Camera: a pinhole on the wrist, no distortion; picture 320 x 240 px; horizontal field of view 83.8 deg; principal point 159.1 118.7 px. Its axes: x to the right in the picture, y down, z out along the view. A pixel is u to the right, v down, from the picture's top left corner.
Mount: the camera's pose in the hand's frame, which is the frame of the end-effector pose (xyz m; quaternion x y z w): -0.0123 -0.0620 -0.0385 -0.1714 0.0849 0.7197 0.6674
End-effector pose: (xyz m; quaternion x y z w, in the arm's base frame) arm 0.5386 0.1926 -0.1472 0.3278 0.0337 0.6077 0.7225
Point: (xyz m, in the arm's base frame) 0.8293 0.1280 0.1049
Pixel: 48.4 35.7
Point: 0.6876 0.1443 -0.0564
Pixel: 62.0 58.1
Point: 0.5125 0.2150 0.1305
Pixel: 236.5 12.0
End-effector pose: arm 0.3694 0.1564 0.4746 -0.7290 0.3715 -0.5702 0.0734
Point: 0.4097 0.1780 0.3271
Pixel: 228.3 217.3
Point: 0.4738 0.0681 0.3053
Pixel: 213.0 130.0
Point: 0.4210 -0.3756 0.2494
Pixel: 300.6 20.9
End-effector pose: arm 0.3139 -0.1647 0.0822 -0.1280 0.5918 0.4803 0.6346
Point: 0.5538 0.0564 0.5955
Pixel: 168.2 212.0
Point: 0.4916 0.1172 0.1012
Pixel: 126.9 46.7
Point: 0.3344 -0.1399 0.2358
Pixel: 247.0 218.3
